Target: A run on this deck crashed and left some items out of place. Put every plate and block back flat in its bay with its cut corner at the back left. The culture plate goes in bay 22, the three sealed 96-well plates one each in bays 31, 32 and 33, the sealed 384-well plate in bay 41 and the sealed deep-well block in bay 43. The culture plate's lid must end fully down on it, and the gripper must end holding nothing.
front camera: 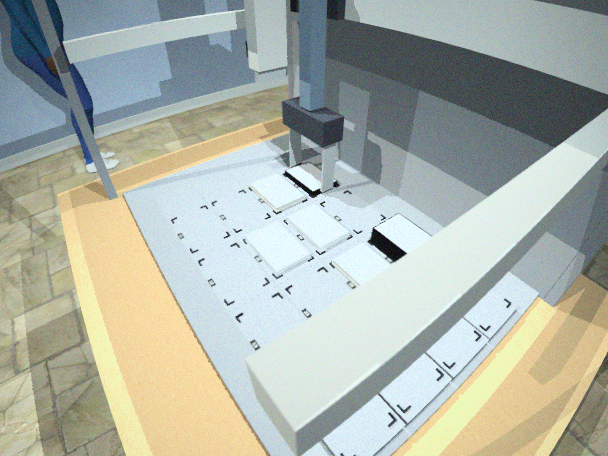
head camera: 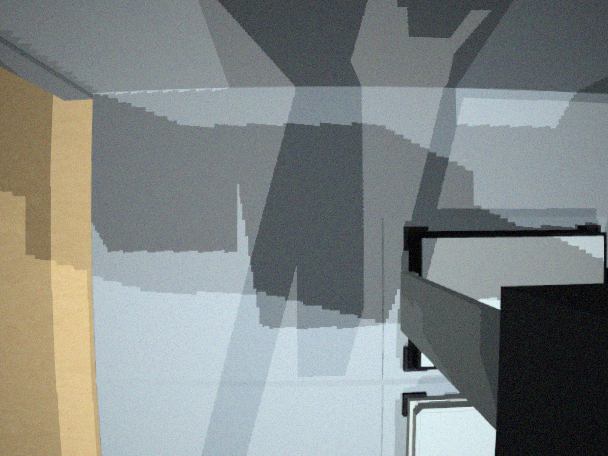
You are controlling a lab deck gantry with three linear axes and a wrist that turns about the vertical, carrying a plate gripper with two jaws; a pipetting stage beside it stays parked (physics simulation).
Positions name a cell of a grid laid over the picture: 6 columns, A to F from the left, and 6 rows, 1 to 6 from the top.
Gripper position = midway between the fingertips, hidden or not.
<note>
In view: the gripper (head camera: F4), a clear lid (front camera: C4) and a grey wall (head camera: A1).
The gripper is seen too in the front camera view (front camera: D3). The grey wall is seen too in the front camera view (front camera: E2). The head camera view does not show the clear lid: it is out of frame.
</note>
